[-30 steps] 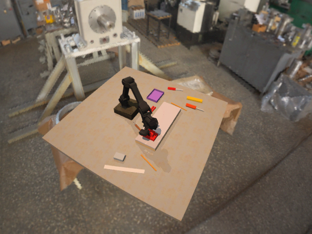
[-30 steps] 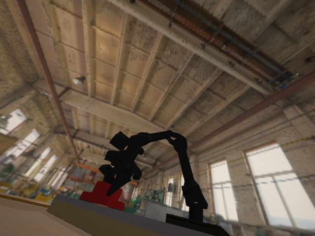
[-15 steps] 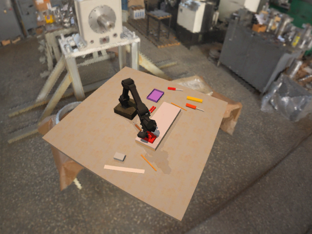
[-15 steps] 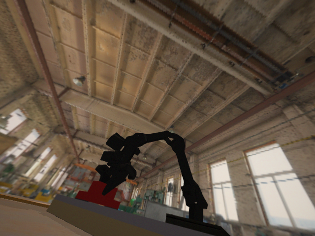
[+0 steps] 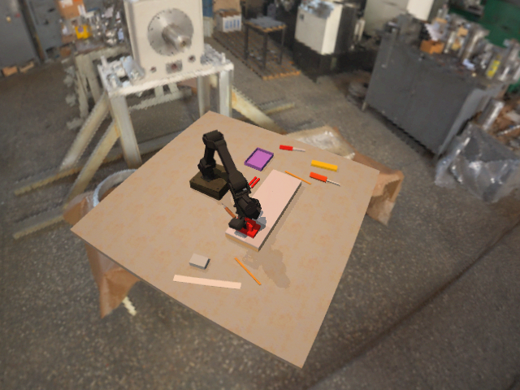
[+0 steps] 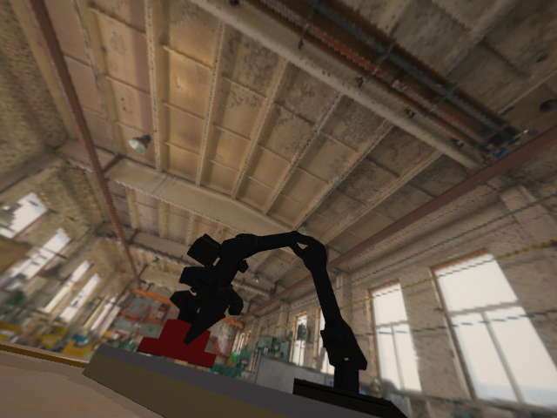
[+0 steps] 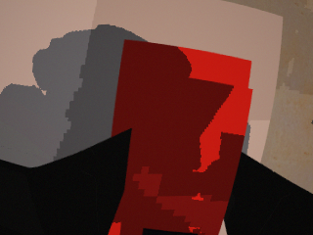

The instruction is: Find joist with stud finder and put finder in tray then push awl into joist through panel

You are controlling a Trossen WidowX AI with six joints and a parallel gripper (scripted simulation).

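Right now my gripper tip is 40 mm past the indicator window, 30 mm below it and 10 mm to the left of it. From my gripper tip the other things lie so: awl (180 mm behind, 60 mm below, 50 mm to the left); grey block (270 mm to the right, 70 mm behind, 60 mm below); stud finder (20 mm behind, 20 mm above).
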